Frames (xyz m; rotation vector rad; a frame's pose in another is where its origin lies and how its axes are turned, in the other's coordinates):
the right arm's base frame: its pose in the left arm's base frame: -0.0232 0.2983 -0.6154 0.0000 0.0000 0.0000
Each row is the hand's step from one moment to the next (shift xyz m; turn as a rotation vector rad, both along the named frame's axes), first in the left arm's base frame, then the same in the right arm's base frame.
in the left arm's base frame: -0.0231 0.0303 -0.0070 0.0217 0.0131 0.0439
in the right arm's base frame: -0.0231 0.0303 -0.0070 0.0217 0.0131 0.0439
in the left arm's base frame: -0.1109 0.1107 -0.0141 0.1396 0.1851 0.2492
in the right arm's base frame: -0.1109 0.1107 -0.0141 0.1396 0.1851 0.2492
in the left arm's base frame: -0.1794 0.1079 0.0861 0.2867 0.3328 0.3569
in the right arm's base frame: -0.1794 0.1079 0.0861 0.2867 0.3328 0.3569
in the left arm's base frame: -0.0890 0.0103 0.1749 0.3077 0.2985 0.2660
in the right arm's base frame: -0.0890 0.0103 0.1749 0.3077 0.2985 0.2660
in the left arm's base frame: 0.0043 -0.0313 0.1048 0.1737 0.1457 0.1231
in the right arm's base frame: 0.0043 -0.0313 0.1048 0.1737 0.1457 0.1231
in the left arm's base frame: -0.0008 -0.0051 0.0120 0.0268 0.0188 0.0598
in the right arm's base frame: -0.0008 -0.0051 0.0120 0.0268 0.0188 0.0598
